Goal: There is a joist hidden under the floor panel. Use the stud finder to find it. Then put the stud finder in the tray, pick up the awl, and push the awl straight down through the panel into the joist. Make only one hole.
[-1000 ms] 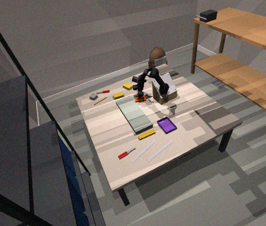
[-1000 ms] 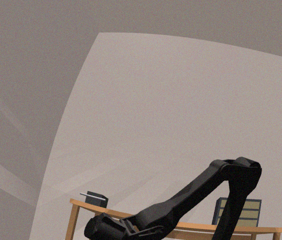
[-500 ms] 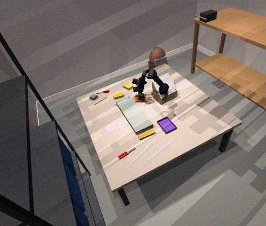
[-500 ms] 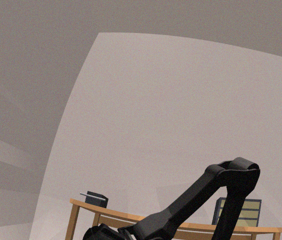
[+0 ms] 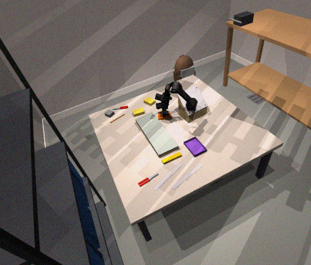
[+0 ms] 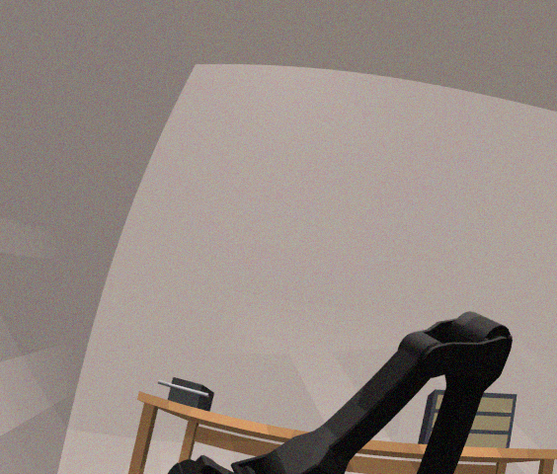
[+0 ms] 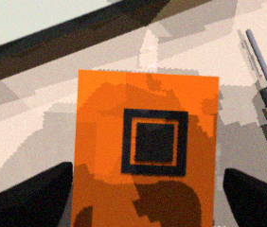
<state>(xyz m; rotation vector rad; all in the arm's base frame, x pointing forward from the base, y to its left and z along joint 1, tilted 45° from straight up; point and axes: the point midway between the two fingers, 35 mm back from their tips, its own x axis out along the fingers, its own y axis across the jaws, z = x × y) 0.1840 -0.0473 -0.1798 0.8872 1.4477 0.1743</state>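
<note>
Right now the orange stud finder is 2 cm above my gripper tip. From my gripper tip the other things lie so: purple tray 4 cm behind, 49 cm to the left, 1 cm below; then awl 8 cm to the right, 2 cm below; then pencil 40 cm ahead, 25 cm to the right, 2 cm below.
</note>
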